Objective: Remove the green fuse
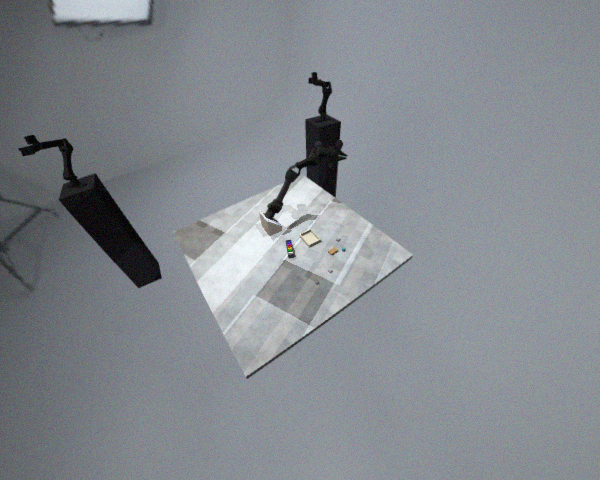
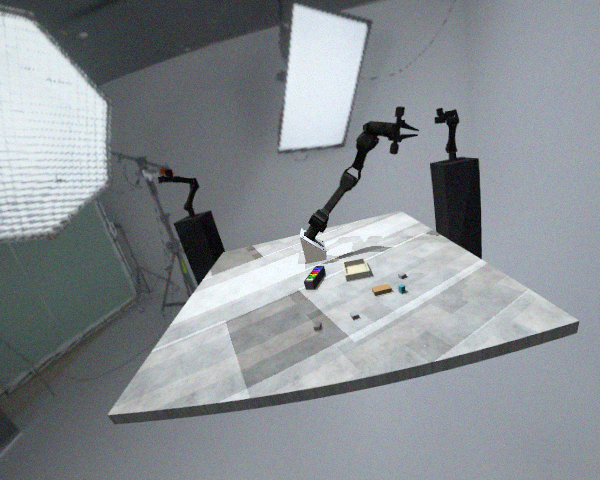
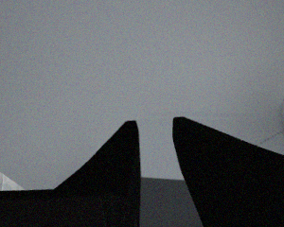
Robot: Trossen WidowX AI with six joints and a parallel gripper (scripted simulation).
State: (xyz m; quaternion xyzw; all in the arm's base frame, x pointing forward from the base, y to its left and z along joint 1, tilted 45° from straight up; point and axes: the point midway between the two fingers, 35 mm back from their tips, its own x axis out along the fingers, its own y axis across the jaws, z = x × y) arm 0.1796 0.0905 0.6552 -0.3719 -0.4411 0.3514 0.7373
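Now: the green fuse 15 cm ahead of my gripper tip, 55 cm to the right of it and 48 cm below it. Also, from my gripper tip: tray: 10 cm ahead, 36 cm to the right, 51 cm below.
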